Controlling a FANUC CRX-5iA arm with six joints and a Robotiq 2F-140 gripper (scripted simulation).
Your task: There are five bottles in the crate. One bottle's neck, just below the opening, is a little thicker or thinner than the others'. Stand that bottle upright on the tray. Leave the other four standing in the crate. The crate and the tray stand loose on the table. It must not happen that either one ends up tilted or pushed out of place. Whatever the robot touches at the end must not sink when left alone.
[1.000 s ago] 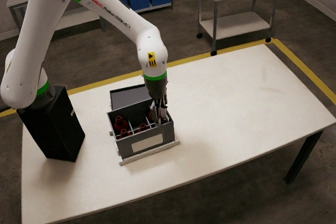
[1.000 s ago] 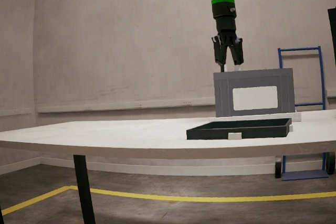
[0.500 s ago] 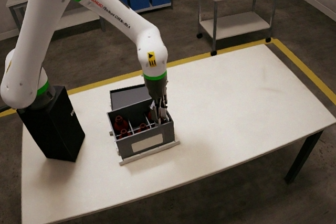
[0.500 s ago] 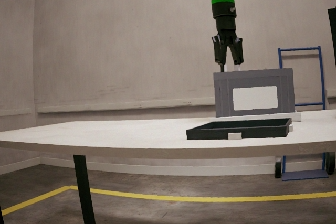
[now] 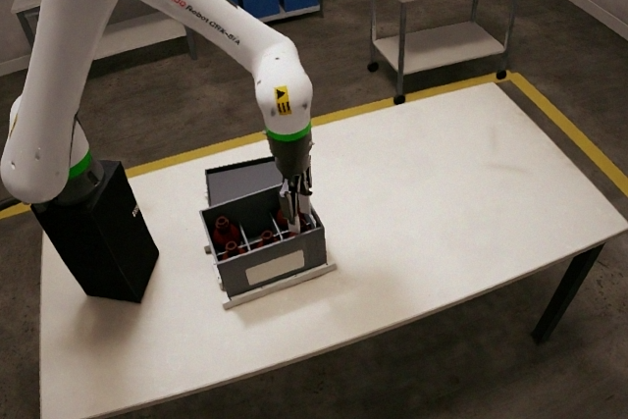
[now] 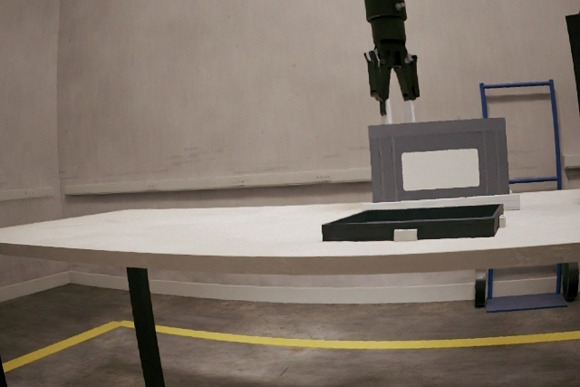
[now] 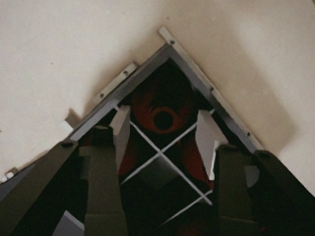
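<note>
Now: the crate 9 cm behind my hand, 6 cm to the left of it and 11 cm below it. The rest, counted from my hand: dark tray: 2 cm behind, 34 cm to the left, 19 cm below; then bottle: 17 cm behind, 11 cm to the left, 11 cm below.
</note>
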